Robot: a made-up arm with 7 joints. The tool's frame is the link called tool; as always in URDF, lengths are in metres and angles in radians. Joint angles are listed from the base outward.
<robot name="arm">
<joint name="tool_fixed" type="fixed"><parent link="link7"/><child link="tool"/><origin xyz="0 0 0" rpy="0 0 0"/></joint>
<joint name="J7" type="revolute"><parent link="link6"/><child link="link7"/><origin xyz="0 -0.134 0" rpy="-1.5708 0 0"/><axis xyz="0 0 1"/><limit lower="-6.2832" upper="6.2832"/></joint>
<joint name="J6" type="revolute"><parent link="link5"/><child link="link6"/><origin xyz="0 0 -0.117" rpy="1.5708 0 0"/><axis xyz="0 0 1"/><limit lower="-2.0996" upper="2.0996"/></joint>
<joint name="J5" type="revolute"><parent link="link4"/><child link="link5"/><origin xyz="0 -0.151 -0.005" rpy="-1.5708 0 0"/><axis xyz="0 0 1"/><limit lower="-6.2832" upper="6.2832"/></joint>
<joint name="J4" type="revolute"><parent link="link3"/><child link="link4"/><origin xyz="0 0.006 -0.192" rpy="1.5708 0 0"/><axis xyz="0 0 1"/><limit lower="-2.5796" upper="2.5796"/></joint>
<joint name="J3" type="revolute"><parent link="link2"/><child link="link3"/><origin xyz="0 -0.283 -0.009" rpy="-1.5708 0 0"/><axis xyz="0 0 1"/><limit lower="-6.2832" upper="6.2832"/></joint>
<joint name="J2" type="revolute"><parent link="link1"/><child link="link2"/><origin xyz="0 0.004 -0.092" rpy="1.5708 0 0"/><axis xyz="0 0 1"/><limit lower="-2.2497" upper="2.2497"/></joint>
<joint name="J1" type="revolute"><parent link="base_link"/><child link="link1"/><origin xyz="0 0 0.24" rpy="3.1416 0 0"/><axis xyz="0 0 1"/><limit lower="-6.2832" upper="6.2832"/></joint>
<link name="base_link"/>
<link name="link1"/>
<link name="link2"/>
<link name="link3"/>
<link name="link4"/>
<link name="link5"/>
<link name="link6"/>
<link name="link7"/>
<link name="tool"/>
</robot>
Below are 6 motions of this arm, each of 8 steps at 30 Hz.
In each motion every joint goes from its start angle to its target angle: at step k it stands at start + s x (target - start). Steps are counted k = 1, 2, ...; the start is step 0. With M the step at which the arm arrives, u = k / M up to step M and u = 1 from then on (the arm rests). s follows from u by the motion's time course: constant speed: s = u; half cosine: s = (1 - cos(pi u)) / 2; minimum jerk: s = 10 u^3 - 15 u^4 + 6 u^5.
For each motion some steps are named. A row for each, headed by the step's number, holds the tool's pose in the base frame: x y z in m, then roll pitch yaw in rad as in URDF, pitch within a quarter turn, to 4 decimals.
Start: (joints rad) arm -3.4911 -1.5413 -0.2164 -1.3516 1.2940 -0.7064 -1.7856
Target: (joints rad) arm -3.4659 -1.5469 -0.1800 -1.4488 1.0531 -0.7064 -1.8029
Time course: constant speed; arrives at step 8
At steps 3, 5, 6, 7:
3: 0.4855 0.1916 -0.0299 -0.4063 -0.2104 -0.2634
5: 0.4737 0.1828 -0.0321 -0.4255 -0.1809 -0.3232
6: 0.4677 0.1785 -0.0330 -0.4362 -0.1670 -0.3534
7: 0.4617 0.1743 -0.0338 -0.4474 -0.1538 -0.3837

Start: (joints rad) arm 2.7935 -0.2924 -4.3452 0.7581 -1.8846 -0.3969 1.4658
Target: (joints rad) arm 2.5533 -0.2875 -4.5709 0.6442 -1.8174 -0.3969 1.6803
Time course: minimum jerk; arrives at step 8
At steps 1, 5, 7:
1: 0.2554 0.3639 1.0042 -2.0548 0.5711 2.2751
5: 0.1580 0.3804 1.0404 -2.2136 0.6216 2.3881
7: 0.1249 0.3793 1.0527 -2.2721 0.6325 2.4231

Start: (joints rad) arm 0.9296 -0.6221 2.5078 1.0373 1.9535 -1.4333 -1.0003
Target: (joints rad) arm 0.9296 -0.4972 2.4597 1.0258 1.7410 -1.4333 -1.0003
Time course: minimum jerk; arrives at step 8
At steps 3, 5, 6, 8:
3: -0.4791 0.1972 0.7388 1.6107 0.9574 2.6532
5: -0.4631 0.1732 0.7799 1.7418 0.9024 2.7822
6: -0.4563 0.1637 0.7951 1.7859 0.8795 2.8272
8: -0.4519 0.1579 0.8041 1.8109 0.8653 2.8533

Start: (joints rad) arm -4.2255 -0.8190 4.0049 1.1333 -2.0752 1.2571 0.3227
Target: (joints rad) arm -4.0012 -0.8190 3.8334 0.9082 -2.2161 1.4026 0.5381
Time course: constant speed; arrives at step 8
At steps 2, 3, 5, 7, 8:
2: 0.4176 0.5132 0.6237 -1.5101 0.2729 -3.0755
3: 0.4238 0.5092 0.6320 -1.5468 0.3046 -3.0672
5: 0.4357 0.4994 0.6491 -1.6227 0.3721 -3.0578
7: 0.4470 0.4873 0.6668 -1.7028 0.4441 -3.0592
8: 0.4523 0.4804 0.6758 -1.7449 0.4814 -3.0644

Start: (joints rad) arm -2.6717 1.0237 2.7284 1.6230 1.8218 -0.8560 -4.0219
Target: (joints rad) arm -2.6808 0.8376 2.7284 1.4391 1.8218 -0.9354 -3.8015
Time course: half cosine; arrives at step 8
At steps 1, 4, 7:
1: -0.0868 0.3077 0.8062 -1.7112 0.2156 2.2912
4: -0.0724 0.3019 0.8384 -1.6969 0.3054 2.3313
7: -0.0557 0.2938 0.8692 -1.6861 0.3951 2.3715

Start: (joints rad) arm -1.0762 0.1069 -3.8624 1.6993 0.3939 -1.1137 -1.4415
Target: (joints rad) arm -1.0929 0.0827 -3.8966 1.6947 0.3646 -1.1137 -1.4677
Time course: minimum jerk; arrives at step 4
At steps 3, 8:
3: 0.1553 -0.2815 0.8950 -2.6614 0.4760 0.1915
8: 0.1559 -0.2821 0.8947 -2.6580 0.4704 0.2003

